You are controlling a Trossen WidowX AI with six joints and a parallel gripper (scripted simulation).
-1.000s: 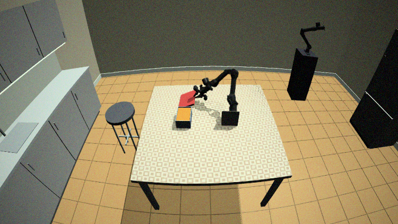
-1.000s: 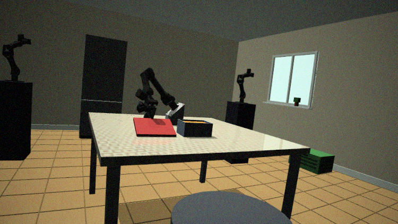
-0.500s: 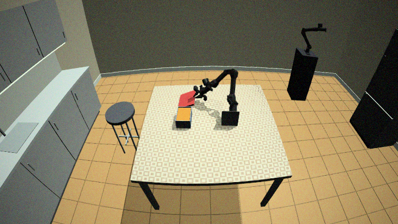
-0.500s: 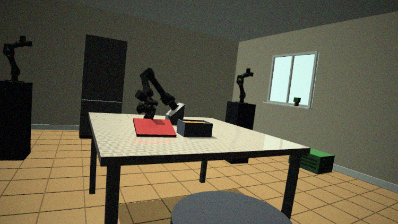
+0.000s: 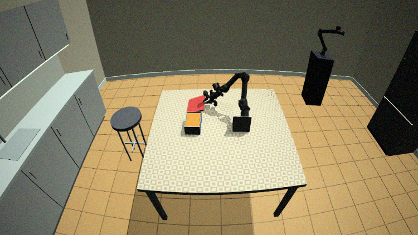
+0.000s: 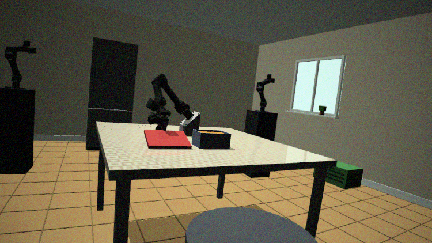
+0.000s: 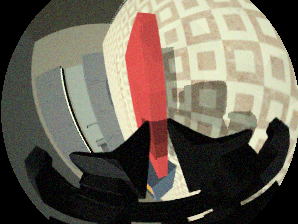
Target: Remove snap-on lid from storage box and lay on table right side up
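My gripper tip is 8 cm short of the flat red lid and 2 cm above it. Round my gripper tip: blue-grey storage box: 7 cm ahead, 28 cm to the left, 2 cm below.
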